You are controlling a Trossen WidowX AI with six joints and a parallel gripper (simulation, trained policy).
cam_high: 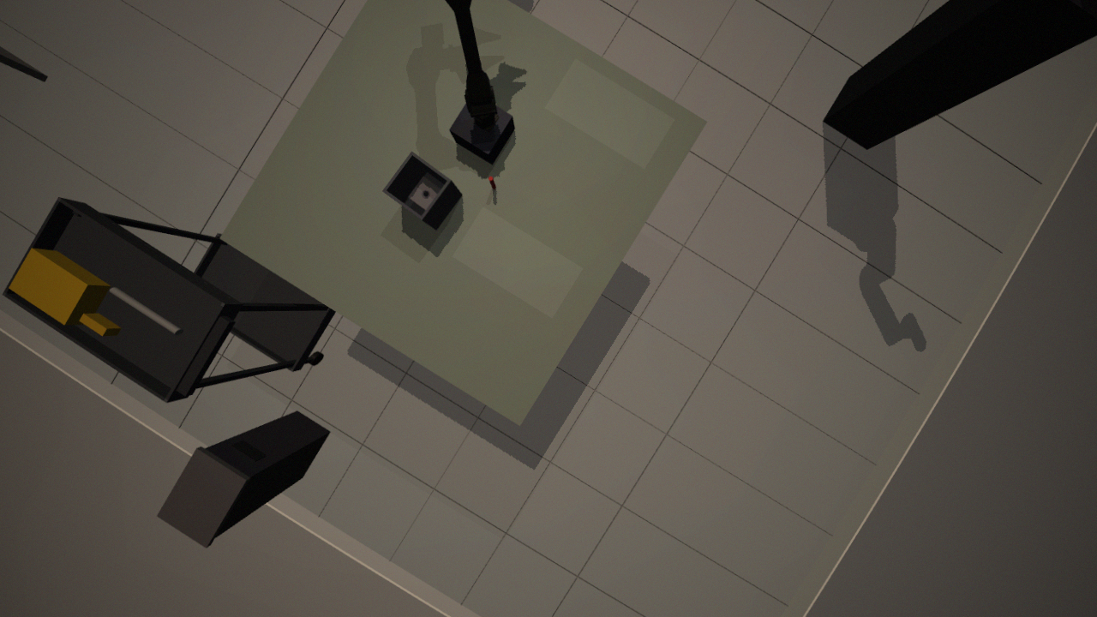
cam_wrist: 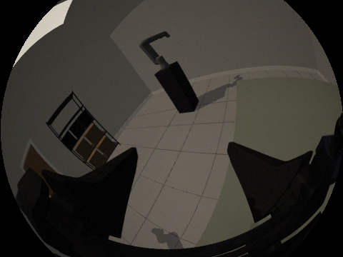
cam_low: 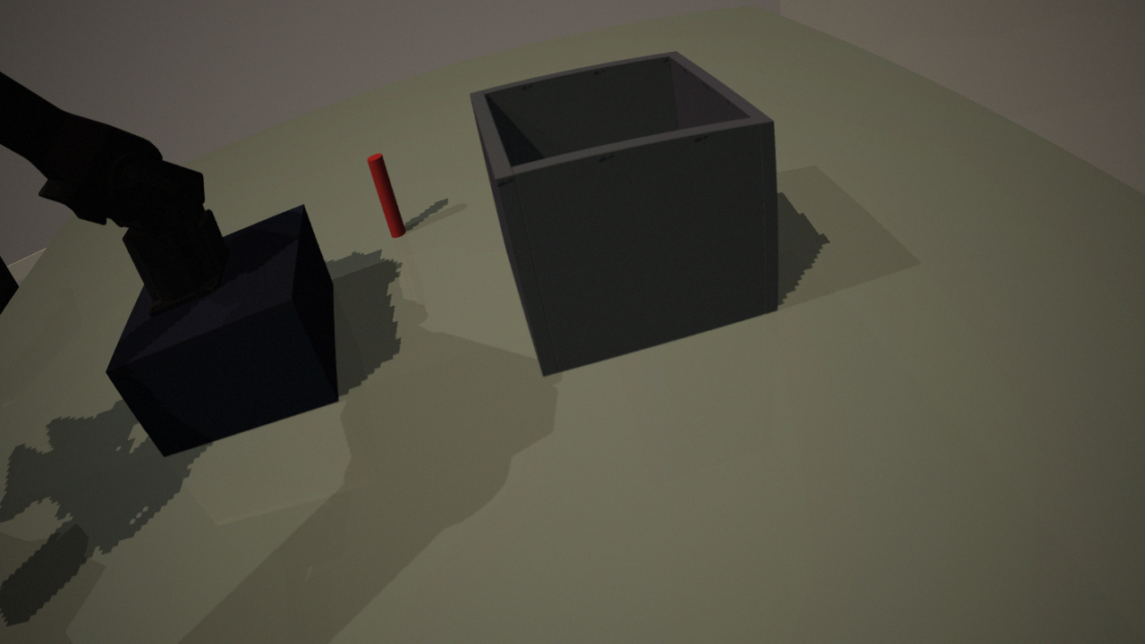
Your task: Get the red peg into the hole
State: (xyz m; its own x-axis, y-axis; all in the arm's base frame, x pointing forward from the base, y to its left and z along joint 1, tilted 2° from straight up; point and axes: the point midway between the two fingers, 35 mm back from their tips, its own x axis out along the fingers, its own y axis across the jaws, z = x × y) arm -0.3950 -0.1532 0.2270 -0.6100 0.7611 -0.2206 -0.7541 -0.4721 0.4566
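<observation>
Now: gripper tip 580 mm short of the red peg, 240 mm to the right of it and 260 mm above it.
</observation>
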